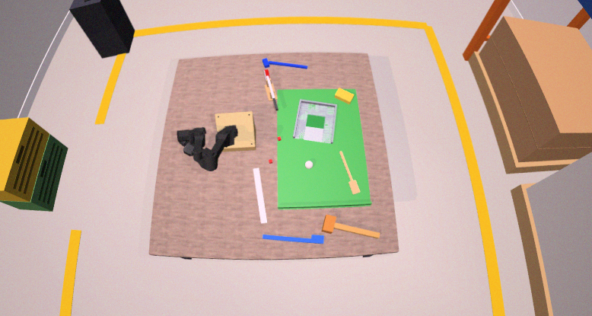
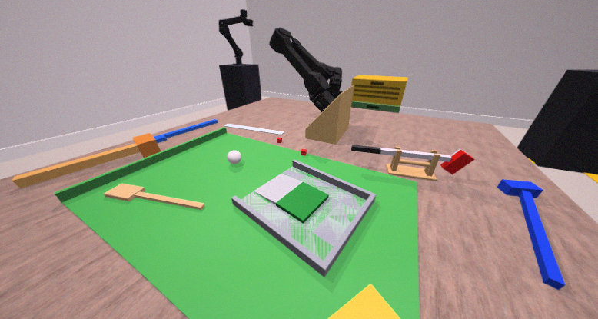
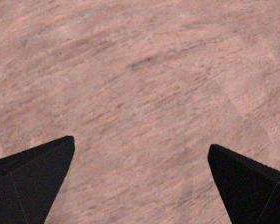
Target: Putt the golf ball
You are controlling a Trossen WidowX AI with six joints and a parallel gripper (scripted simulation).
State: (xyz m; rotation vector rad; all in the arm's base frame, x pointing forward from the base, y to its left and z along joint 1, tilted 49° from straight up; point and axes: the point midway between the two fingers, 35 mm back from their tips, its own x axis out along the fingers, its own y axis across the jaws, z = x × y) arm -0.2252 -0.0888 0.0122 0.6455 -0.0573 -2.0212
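The small wooden stand lies 460 mm ahead of my gripper tip, 380 mm to the left of it and 20 mm above it. Also, from my gripper tip: white golf ball: 620 mm ahead, 120 mm to the right, 10 mm above; white bar: 360 mm ahead, 250 mm to the right, 10 mm below; green mat: 710 mm ahead, 10 mm to the left, 10 mm below.
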